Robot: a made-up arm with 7 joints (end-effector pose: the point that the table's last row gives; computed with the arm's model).
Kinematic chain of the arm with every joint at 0, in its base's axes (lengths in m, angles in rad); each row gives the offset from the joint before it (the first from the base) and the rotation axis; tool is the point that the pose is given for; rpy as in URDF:
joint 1: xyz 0 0 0.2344 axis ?
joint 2: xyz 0 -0.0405 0.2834 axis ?
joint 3: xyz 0 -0.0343 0.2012 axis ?
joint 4: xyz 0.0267 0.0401 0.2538 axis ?
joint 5: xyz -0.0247 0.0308 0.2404 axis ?
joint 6: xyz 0 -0.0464 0.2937 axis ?
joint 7: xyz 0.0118 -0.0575 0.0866 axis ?
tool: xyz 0 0 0 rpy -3.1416 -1.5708 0
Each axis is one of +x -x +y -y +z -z.
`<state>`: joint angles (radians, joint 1 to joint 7).
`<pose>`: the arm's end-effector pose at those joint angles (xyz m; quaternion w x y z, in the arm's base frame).
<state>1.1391 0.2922 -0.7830 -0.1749 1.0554 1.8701 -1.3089</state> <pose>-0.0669 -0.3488 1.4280 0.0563 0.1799 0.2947 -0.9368</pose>
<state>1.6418 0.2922 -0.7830 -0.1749 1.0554 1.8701 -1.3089</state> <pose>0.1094 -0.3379 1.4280 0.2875 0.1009 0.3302 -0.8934</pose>
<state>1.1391 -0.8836 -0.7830 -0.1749 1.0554 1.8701 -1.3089</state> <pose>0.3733 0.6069 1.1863 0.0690 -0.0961 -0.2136 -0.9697</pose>
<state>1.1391 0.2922 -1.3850 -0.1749 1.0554 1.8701 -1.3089</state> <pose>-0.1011 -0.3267 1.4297 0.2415 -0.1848 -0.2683 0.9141</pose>
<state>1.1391 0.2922 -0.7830 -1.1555 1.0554 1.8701 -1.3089</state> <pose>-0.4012 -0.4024 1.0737 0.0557 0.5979 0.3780 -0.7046</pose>
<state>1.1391 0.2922 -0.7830 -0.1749 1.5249 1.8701 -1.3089</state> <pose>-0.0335 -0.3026 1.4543 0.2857 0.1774 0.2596 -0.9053</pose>
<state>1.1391 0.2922 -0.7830 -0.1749 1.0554 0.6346 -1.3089</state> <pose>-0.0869 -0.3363 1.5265 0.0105 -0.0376 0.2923 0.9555</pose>
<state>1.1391 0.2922 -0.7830 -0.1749 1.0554 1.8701 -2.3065</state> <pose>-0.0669 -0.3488 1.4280 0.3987 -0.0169 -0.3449 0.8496</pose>
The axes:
joint 1: +z
joint 2: -y
joint 3: +z
joint 4: +y
joint 5: +z
joint 6: -y
joint 7: +x

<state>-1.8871 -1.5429 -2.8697 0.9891 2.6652 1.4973 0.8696</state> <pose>-0.5290 -0.5233 1.0257 0.6100 -0.0045 -0.3349 0.7181</pose>
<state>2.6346 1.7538 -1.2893 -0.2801 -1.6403 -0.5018 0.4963</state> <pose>0.7594 -0.6382 0.2877 0.1271 -0.7488 0.5465 0.3529</pose>
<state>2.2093 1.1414 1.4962 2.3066 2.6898 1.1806 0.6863</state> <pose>-0.2387 -0.2313 0.4261 0.1633 -0.6503 -0.4448 0.5938</pose>
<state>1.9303 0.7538 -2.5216 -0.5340 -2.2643 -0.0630 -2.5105</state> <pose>0.0777 -0.3482 1.4612 0.1107 0.8014 -0.0665 -0.5840</pose>
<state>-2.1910 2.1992 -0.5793 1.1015 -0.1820 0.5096 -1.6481</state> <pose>0.2068 0.9652 0.4029 0.9278 -0.0774 -0.3001 -0.2077</pose>
